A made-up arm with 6 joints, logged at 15 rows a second.
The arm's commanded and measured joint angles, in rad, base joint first. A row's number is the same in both.
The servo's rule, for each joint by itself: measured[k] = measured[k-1] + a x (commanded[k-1-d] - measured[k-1]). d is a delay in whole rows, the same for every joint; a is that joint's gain. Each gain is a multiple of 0.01, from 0.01 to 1. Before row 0 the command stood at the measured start. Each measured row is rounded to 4 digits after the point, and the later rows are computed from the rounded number. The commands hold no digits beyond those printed.
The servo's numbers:
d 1
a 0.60 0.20 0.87 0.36 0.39 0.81
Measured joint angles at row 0:
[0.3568, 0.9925, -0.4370, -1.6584, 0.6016, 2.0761]
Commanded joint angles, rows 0 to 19:
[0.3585, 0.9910, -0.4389, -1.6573, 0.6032, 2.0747]
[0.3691, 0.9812, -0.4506, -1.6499, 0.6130, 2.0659]
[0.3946, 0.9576, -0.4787, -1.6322, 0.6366, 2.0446]
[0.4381, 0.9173, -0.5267, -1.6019, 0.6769, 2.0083]
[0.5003, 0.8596, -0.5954, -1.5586, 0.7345, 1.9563]
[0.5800, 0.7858, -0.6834, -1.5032, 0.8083, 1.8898]
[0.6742, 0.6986, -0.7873, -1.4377, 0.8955, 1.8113]
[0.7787, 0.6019, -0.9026, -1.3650, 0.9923, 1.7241]
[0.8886, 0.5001, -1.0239, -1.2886, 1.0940, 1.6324]
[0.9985, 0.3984, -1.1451, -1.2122, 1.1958, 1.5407]
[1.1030, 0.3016, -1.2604, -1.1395, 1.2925, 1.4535]
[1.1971, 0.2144, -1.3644, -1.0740, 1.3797, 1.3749]
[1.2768, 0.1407, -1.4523, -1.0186, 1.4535, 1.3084]
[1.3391, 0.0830, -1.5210, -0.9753, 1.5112, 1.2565]
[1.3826, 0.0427, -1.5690, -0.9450, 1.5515, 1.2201]
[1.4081, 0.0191, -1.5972, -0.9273, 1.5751, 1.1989]
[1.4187, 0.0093, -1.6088, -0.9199, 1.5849, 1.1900]
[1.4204, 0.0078, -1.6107, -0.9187, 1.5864, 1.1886]
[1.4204, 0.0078, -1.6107, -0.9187, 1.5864, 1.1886]
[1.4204, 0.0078, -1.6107, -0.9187, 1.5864, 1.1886]
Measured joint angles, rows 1 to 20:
[0.3568, 0.9925, -0.4370, -1.6584, 0.6016, 2.0761]
[0.3578, 0.9922, -0.4387, -1.6580, 0.6022, 2.0750]
[0.3646, 0.9900, -0.4491, -1.6551, 0.6064, 2.0676]
[0.3826, 0.9835, -0.4749, -1.6469, 0.6182, 2.0490]
[0.4159, 0.9703, -0.5200, -1.6307, 0.6411, 2.0160]
[0.4665, 0.9482, -0.5856, -1.6047, 0.6775, 1.9676]
[0.5346, 0.9157, -0.6707, -1.5682, 0.7285, 1.9046]
[0.6184, 0.8723, -0.7721, -1.5212, 0.7936, 1.8290]
[0.7146, 0.8182, -0.8856, -1.4650, 0.8711, 1.7440]
[0.8190, 0.7546, -1.0059, -1.4015, 0.9580, 1.6536]
[0.9267, 0.6834, -1.1270, -1.3334, 1.0507, 1.5622]
[1.0325, 0.6070, -1.2431, -1.2636, 1.1450, 1.4742]
[1.1313, 0.5285, -1.3486, -1.1953, 1.2365, 1.3938]
[1.2186, 0.4509, -1.4388, -1.1317, 1.3211, 1.3246]
[1.2909, 0.3773, -1.5103, -1.0754, 1.3952, 1.2694]
[1.3459, 0.3104, -1.5614, -1.0285, 1.4562, 1.2295]
[1.3832, 0.2521, -1.5925, -0.9921, 1.5026, 1.2047]
[1.4045, 0.2035, -1.6067, -0.9661, 1.5347, 1.1928]
[1.4140, 0.1644, -1.6102, -0.9490, 1.5549, 1.1894]
[1.4178, 0.1331, -1.6106, -0.9381, 1.5672, 1.1888]

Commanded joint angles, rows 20 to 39:
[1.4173, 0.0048, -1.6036, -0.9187, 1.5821, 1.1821]
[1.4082, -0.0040, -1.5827, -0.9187, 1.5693, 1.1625]
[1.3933, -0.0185, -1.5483, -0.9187, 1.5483, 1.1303]
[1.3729, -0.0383, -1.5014, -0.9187, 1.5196, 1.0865]
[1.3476, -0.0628, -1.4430, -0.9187, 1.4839, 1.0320]
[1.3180, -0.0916, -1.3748, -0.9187, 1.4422, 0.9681]
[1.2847, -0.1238, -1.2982, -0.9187, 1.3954, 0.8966]
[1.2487, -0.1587, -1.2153, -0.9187, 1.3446, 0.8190]
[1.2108, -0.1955, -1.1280, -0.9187, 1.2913, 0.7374]
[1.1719, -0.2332, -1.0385, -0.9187, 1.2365, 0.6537]
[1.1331, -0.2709, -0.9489, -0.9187, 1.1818, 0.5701]
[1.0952, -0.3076, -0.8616, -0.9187, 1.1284, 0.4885]
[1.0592, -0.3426, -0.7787, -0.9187, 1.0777, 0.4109]
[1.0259, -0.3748, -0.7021, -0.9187, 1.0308, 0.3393]
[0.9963, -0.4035, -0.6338, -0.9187, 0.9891, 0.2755]
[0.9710, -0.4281, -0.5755, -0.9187, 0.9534, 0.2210]
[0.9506, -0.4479, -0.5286, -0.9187, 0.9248, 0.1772]
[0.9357, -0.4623, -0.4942, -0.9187, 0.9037, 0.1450]
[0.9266, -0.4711, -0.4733, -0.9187, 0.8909, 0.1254]
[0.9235, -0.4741, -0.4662, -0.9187, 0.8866, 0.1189]
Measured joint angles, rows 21 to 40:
[1.4194, 0.1080, -1.6107, -0.9311, 1.5747, 1.1886]
[1.4181, 0.0874, -1.6045, -0.9266, 1.5776, 1.1833]
[1.4122, 0.0691, -1.5855, -0.9238, 1.5744, 1.1665]
[1.4009, 0.0516, -1.5531, -0.9220, 1.5642, 1.1372]
[1.3841, 0.0336, -1.5081, -0.9208, 1.5468, 1.0961]
[1.3622, 0.0143, -1.4515, -0.9200, 1.5223, 1.0442]
[1.3357, -0.0069, -1.3848, -0.9195, 1.4911, 0.9826]
[1.3051, -0.0303, -1.3095, -0.9192, 1.4538, 0.9129]
[1.2713, -0.0560, -1.2275, -0.9190, 1.4112, 0.8368]
[1.2350, -0.0839, -1.1409, -0.9189, 1.3644, 0.7563]
[1.1971, -0.1138, -1.0518, -0.9188, 1.3145, 0.6732]
[1.1587, -0.1452, -0.9623, -0.9188, 1.2627, 0.5897]
[1.1206, -0.1777, -0.8747, -0.9188, 1.2103, 0.5077]
[1.0838, -0.2107, -0.7912, -0.9188, 1.1586, 0.4293]
[1.0491, -0.2435, -0.7137, -0.9188, 1.1088, 0.3564]
[1.0174, -0.2755, -0.6442, -0.9188, 1.0621, 0.2909]
[0.9896, -0.3060, -0.5844, -0.9188, 1.0197, 0.2343]
[0.9662, -0.3344, -0.5359, -0.9188, 0.9827, 0.1880]
[0.9479, -0.3600, -0.4996, -0.9188, 0.9519, 0.1532]
[0.9351, -0.3822, -0.4767, -0.9188, 0.9281, 0.1307]

